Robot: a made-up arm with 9 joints. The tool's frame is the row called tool. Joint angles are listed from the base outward.
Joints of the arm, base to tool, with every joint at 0 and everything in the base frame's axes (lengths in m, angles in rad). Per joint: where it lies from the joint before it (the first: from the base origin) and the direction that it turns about. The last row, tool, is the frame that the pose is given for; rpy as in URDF.
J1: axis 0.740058 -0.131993 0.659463 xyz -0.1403 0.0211 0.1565
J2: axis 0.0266 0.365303 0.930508 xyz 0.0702 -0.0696 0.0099
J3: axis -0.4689 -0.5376 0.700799 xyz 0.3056 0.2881 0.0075
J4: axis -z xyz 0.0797 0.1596 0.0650
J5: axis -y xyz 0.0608 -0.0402 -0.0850
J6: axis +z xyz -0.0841 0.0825 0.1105
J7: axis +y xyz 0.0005 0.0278 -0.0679
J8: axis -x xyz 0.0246 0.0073 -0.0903
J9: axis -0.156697 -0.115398 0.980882 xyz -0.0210 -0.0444 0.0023
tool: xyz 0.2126 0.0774 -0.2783 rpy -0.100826 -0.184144 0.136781
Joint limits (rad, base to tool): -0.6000..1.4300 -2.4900..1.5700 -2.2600..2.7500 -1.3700..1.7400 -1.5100..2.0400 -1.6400..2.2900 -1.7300..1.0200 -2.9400..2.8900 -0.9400..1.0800
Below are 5 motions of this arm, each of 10 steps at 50 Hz.
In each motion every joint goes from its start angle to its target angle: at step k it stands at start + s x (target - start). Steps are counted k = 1, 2, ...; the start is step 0. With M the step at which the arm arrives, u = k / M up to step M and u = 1 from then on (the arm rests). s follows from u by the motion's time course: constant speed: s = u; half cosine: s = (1 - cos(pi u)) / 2; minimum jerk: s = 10 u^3 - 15 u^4 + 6 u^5.
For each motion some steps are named. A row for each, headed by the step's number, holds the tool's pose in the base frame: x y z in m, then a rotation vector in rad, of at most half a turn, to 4 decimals.
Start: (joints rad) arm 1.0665 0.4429 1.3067 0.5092 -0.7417 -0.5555 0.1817 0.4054 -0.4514
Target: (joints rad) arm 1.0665 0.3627 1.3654 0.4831 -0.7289 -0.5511 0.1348 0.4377 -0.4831
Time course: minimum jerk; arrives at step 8
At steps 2, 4, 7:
2: -0.1027 0.5153 0.1964 0.0365 -0.5940 0.3356
4: -0.0755 0.5171 0.2118 0.0409 -0.6327 0.2892
7: -0.0428 0.5174 0.2307 0.0451 -0.6796 0.2320

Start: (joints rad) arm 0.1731 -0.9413 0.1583 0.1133 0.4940 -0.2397 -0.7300 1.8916 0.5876
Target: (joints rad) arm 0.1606 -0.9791 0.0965 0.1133 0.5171 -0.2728 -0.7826 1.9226 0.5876
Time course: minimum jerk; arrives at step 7
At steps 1, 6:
1: 0.3321 -0.2064 0.3835 -1.7229 0.5145 -1.4866
6: 0.3005 -0.2082 0.3782 -1.6593 0.6268 -1.6171

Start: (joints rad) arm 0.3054 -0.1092 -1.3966 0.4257 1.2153 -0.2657 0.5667 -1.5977 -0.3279
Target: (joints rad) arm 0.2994 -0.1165 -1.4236 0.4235 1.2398 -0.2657 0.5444 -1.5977 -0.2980
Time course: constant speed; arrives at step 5
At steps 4, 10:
4: 0.7122 0.2543 -0.0091 1.4724 -0.8403 -1.8150
10: 0.7121 0.2497 -0.0088 1.4602 -0.8529 -1.8110

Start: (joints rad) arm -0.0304 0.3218 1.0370 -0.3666 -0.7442 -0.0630 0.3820 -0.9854 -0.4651
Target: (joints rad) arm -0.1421 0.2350 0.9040 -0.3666 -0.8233 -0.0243 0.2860 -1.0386 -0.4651
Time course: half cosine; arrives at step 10
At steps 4, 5, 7, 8, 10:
4: -0.0290 0.3551 -0.3102 -0.3260 0.6241 0.1398
5: -0.0248 0.3553 -0.3120 -0.3150 0.6450 0.1031
7: -0.0157 0.3560 -0.3153 -0.2922 0.6827 0.0327
8: -0.0119 0.3564 -0.3165 -0.2829 0.6961 0.0060
10: -0.0084 0.3567 -0.3176 -0.2747 0.7074 -0.0172

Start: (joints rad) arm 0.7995 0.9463 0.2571 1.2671 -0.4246 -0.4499 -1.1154 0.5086 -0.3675
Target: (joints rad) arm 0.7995 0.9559 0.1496 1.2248 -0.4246 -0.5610 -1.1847 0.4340 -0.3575
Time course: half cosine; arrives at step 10
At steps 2, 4, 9, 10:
2: -0.0956 0.2602 0.2600 -0.2678 -0.6832 -0.4969
4: -0.0953 0.2535 0.2624 -0.2890 -0.6865 -0.5037
9: -0.0944 0.2372 0.2699 -0.3438 -0.6973 -0.5170
10: -0.0943 0.2366 0.2703 -0.3460 -0.6978 -0.5174

